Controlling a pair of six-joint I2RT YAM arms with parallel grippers.
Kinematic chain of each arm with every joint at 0, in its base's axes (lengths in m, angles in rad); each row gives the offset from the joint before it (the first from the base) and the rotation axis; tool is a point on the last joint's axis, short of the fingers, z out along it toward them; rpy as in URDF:
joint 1: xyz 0 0 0.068 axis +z
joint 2: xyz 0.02 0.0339 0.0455 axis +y
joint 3: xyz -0.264 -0.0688 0 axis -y
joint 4: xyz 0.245 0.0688 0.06 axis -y
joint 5: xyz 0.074 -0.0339 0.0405 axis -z
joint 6: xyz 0.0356 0 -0.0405 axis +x
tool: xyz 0 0 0 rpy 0 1.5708 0
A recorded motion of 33 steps. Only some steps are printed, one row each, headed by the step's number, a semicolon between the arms.
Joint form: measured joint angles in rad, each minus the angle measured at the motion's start. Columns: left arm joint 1, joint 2, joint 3, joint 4, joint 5, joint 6; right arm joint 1, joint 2, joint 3, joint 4, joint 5, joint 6.
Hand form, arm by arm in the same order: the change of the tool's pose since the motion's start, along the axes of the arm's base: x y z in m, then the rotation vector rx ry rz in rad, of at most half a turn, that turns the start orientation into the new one. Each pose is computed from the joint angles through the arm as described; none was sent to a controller.
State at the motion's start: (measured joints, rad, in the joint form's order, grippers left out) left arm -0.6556 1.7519 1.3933 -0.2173 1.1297 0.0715; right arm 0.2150 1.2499 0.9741 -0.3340 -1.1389 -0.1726
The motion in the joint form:
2: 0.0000 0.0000 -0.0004 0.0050 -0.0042 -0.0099; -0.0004 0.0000 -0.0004 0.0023 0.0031 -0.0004
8: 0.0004 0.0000 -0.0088 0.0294 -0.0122 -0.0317; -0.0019 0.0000 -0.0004 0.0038 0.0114 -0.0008
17: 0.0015 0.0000 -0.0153 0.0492 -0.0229 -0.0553; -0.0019 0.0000 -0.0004 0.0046 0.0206 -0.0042
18: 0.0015 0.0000 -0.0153 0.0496 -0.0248 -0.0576; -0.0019 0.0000 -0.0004 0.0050 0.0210 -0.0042
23: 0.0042 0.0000 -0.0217 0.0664 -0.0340 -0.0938; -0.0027 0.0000 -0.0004 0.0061 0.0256 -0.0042
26: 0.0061 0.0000 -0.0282 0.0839 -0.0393 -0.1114; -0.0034 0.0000 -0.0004 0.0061 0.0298 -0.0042
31: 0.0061 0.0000 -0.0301 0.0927 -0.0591 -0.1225; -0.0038 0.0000 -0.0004 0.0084 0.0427 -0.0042
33: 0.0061 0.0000 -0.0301 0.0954 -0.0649 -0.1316; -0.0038 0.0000 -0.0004 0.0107 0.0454 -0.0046
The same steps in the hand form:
2: 0.0003 -0.0001 0.0002 0.0016 0.0042 0.0058; 0.0002 -0.0001 0.0000 -0.0014 -0.0026 -0.0028
8: 0.0010 -0.0004 -0.0009 0.0009 0.0094 0.0180; 0.0007 -0.0005 -0.0001 -0.0058 -0.0055 -0.0111
17: 0.0020 -0.0003 -0.0016 0.0030 0.0177 0.0337; 0.0010 -0.0006 -0.0002 -0.0112 -0.0106 -0.0178
18: 0.0021 -0.0004 -0.0016 0.0041 0.0189 0.0359; 0.0010 -0.0006 -0.0001 -0.0114 -0.0111 -0.0181
23: 0.0033 0.0002 -0.0026 0.0101 0.0419 0.0549; 0.0013 -0.0009 -0.0002 -0.0137 -0.0127 -0.0227
26: 0.0042 0.0006 -0.0034 0.0094 0.0483 0.0654; 0.0014 -0.0011 -0.0002 -0.0161 -0.0132 -0.0268
31: 0.0050 0.0004 -0.0037 0.0149 0.0473 0.0853; 0.0020 -0.0013 -0.0003 -0.0228 -0.0170 -0.0379
33: 0.0053 0.0003 -0.0035 0.0173 0.0521 0.0926; 0.0022 -0.0013 -0.0002 -0.0238 -0.0199 -0.0400

